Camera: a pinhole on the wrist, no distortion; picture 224 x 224 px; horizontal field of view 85.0 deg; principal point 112.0 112.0 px. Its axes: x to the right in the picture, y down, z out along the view. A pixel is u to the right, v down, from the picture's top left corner.
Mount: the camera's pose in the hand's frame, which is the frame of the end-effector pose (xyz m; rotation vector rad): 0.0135 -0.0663 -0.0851 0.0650 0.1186 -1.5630
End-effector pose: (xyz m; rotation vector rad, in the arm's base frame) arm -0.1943 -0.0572 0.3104 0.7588 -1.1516 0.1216
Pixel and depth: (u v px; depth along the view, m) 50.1 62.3 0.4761
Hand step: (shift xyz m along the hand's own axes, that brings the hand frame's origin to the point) -0.1645 0.1162 0.4222
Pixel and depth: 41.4 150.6 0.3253
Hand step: 0.1267 0.0832 0.2563
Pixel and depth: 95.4 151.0 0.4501
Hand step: 0.1723 -0.0570 0.3640
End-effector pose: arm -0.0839 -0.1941 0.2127 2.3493 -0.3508 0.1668
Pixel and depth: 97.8 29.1 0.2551
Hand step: -0.1508 -0.0679 0.1774
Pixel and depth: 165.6 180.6 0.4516
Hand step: 0.2831 -0.3137 0.3315
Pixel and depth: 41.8 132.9 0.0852
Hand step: 0.0308 -0.0275 0.0047
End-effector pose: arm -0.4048 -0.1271 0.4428 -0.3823 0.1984 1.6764
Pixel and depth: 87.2 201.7 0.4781
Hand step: 0.3803 -0.0230 0.3889
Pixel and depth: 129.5 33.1 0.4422
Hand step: -0.2563 -0.1829 0.3561
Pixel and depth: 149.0 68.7 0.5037
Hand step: -0.1469 -0.2778 0.4031
